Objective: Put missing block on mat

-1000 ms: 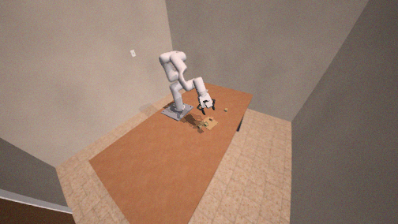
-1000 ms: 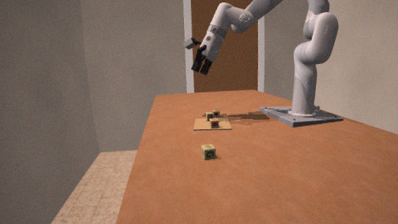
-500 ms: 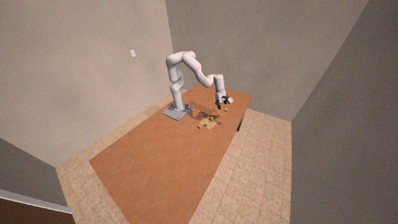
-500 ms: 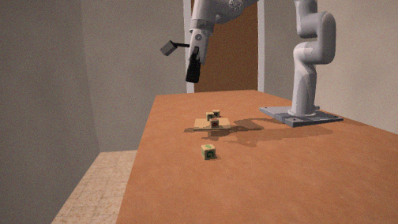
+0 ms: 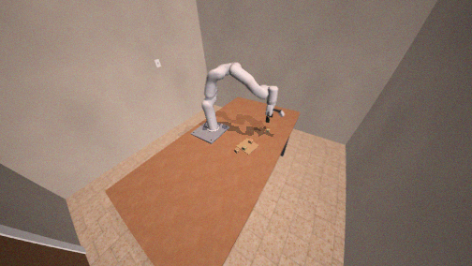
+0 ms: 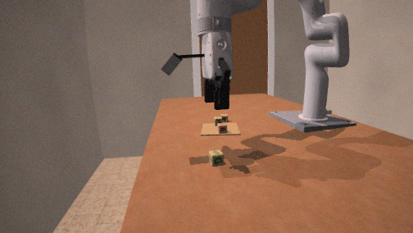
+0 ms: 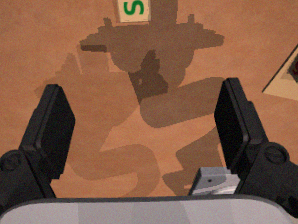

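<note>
My hand is 140 mm above the block and 10 mm to the right of it. Also, from my hand: mat (250 mm to the right, 150 mm below, 100 mm behind).
</note>
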